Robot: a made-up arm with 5 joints.
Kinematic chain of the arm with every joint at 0, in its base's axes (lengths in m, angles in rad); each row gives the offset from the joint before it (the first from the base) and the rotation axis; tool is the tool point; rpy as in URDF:
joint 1: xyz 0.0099 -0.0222 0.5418 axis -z
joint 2: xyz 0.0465 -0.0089 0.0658 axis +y
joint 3: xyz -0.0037 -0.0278 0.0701 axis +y
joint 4: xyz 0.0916 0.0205 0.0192 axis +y
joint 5: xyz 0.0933 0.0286 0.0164 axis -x
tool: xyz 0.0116 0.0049 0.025 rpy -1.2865 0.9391 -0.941
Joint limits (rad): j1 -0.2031..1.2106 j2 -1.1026..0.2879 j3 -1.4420..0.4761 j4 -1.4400..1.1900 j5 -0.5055..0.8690
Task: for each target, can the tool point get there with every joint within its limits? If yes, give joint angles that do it. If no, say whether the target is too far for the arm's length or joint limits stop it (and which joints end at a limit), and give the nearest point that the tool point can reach.
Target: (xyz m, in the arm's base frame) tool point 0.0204 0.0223 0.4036
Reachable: no: joint limits stop it (at a limit: joint 1, joint 2, joint 3, joint 4, joint 5) | nearest point 0.1300 0.0379 0.5183 | short by 0.159 m
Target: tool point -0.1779 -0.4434 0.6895
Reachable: no: too far | nearest point 0.1089 -0.2720 0.6865 | short by 0.334 m
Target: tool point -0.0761 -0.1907 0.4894
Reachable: no: joint limits stop it (at a limit: joint 1, joint 2, joint 3, joint 4, joint 5) | nearest point 0.0638 -0.1523 0.5139 | short by 0.147 m
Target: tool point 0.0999 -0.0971 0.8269
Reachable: yes | joints 0.7628 -0.6791 -0.2384 0.4716 -0.3653
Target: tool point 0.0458 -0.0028 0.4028
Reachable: no: joint limits stop it (at a limit: joint 1, joint 2, joint 3, joint 4, joint 5) | nearest point 0.1300 0.0379 0.5183 | short by 0.149 m
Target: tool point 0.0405 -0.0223 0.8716
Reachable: yes | joints 0.2479 -0.2548 -0.7557 -0.4349 -0.3891
